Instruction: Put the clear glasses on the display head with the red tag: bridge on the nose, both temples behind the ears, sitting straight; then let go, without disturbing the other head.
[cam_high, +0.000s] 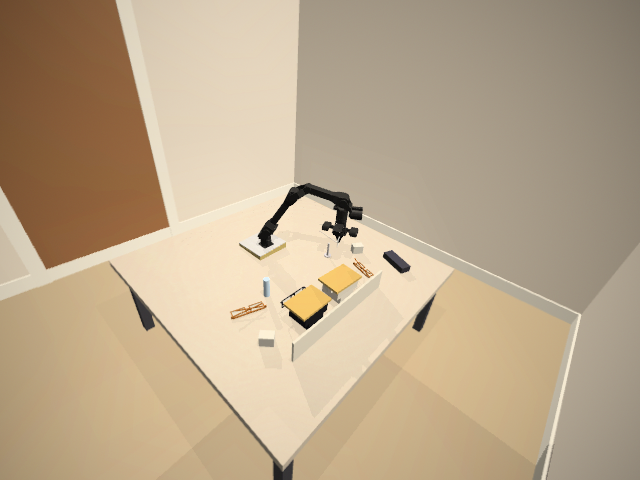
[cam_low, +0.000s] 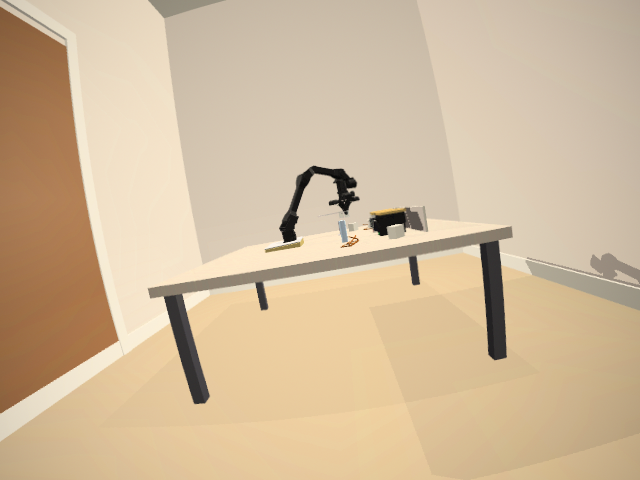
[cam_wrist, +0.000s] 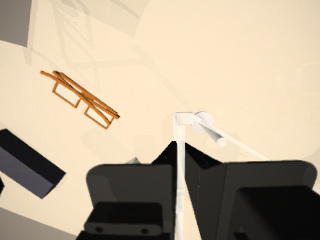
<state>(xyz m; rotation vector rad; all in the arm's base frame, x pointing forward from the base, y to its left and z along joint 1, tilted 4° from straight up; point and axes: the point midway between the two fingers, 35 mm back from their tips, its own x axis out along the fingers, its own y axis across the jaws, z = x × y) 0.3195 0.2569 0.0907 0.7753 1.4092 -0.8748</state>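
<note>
My gripper tip is 90 mm above the clear stand, 50 mm past it and 20 mm to the left of it. From my gripper tip the other things lie so: grey panel (320 mm ahead, 290 mm to the right, 60 mm below); pale display head (190 mm to the right, 170 mm ahead, 60 mm below); dark case (240 mm to the left, 240 mm ahead, 100 mm below).
</note>
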